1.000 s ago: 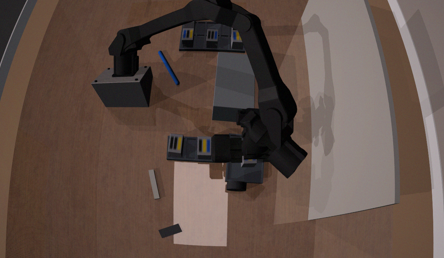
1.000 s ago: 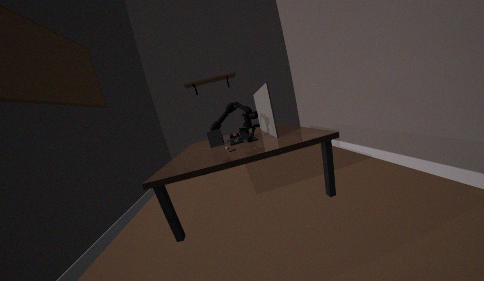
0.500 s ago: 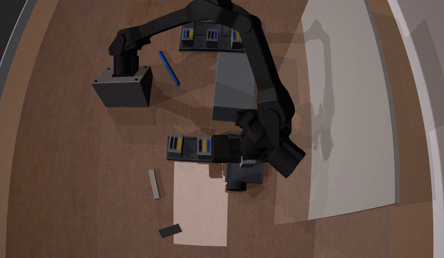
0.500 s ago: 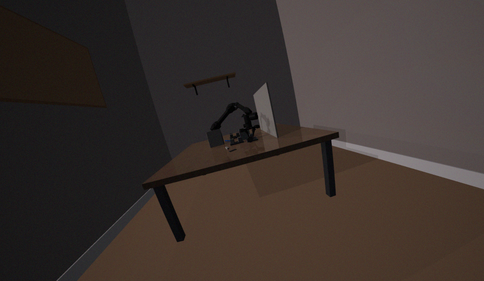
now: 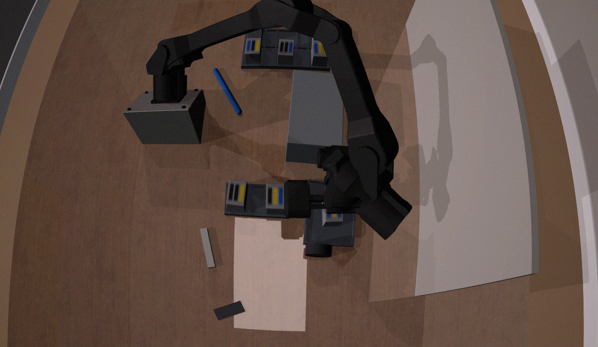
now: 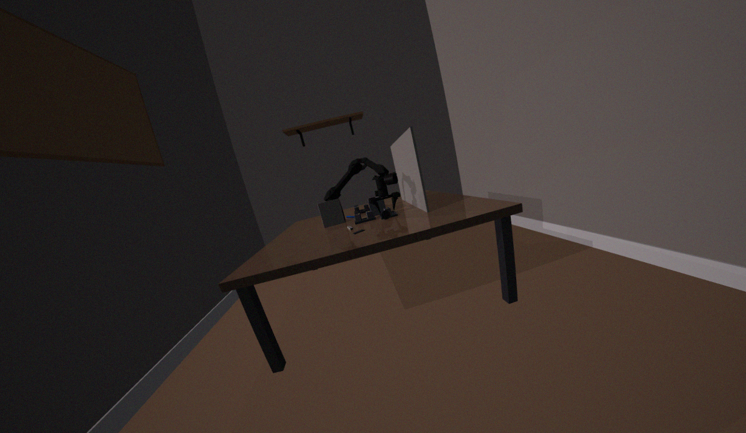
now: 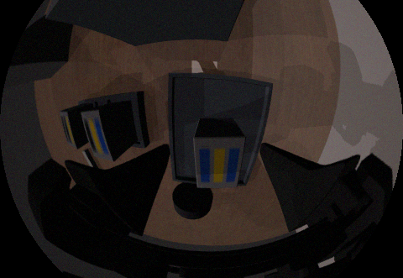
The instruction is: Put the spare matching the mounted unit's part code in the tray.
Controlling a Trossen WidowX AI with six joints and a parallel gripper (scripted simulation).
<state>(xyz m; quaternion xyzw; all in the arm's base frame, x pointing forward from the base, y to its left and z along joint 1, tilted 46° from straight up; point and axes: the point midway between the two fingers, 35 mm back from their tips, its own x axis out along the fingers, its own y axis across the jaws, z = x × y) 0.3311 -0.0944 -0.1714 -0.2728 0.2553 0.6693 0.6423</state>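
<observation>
The grey spare lies 1 cm above my gripper tip. The rest, counted from my gripper tip: tall grey box (4 cm behind, 19 cm to the left, 2 cm above); small rack (14 cm behind, 2 cm to the left, 2 cm below); dark grey tray (2 cm below).
</observation>
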